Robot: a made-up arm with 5 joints.
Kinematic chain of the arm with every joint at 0, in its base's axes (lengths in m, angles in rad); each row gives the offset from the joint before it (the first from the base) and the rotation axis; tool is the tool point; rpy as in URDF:
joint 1: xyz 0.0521 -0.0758 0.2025 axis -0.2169 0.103 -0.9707
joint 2: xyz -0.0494 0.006 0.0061 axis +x
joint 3: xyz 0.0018 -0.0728 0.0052 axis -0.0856 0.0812 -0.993
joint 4: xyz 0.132 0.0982 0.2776 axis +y
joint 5: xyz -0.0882 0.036 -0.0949 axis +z
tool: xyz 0.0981 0.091 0.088 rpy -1.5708 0 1.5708
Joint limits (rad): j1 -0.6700..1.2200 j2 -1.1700..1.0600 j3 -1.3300..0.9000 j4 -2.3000..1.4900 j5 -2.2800..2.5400
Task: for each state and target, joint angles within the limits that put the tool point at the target. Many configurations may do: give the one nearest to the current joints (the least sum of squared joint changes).
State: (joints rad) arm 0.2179 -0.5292 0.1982 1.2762 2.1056
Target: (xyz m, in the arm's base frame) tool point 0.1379 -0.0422 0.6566
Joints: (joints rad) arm 0.2524 0.1415 0.5679 0.9432 2.1387
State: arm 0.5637 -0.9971 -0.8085 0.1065 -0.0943
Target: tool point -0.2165 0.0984 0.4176
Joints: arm -0.2478 -0.5345 -1.2237 0.1582 -0.0260
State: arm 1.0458 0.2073 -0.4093 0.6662 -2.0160
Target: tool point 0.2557 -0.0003 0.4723
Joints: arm 1.2200 -0.5424 -0.4637 0.8847 -2.1663
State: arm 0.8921 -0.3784 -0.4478 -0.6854 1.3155
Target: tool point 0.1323 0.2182 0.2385
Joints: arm 0.8585 -0.6139 -0.5372 -0.6372 1.2331
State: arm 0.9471 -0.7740 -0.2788 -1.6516 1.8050
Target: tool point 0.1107 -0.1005 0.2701
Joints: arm 1.1144 0.0548 0.2812 -1.2446 2.5400
